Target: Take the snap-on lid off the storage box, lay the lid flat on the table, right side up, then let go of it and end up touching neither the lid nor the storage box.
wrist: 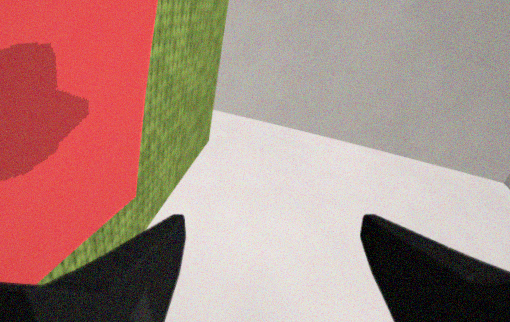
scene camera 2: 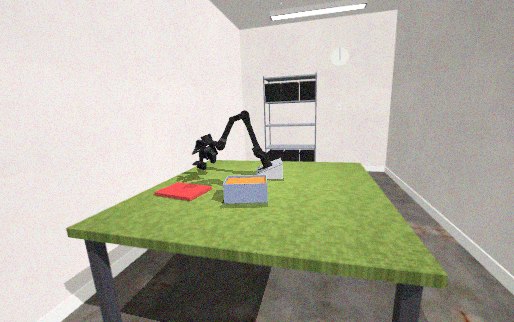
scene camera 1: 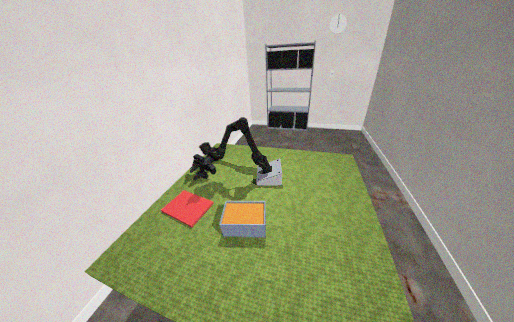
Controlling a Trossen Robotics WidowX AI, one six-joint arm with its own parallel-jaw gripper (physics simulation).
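Note:
The red lid (scene camera 1: 182, 210) (scene camera 2: 183, 191) (wrist: 100, 165) lies flat on the green table, left of the storage box, with its smooth face up. A gap of table shows between lid and box. The blue-grey storage box (scene camera 1: 243, 231) (scene camera 2: 245, 193) stands upright with its top uncovered and orange showing inside. My gripper (scene camera 1: 196, 173) (scene camera 2: 197, 158) (wrist: 274, 226) is open and empty. It hangs in the air above the table, on the arm-base side of the lid, apart from lid and box. Its shadow falls on the lid. The box does not show in the wrist view.
The arm's pale base (scene camera 1: 270, 176) (scene camera 2: 274, 171) stands on the table (scene camera 1: 320, 260) (scene camera 2: 320, 225) behind the box. The table's left edge runs close beyond the lid, with a white wall past it. A metal shelf rack (scene camera 1: 267, 85) (scene camera 2: 264, 115) stands against the far wall.

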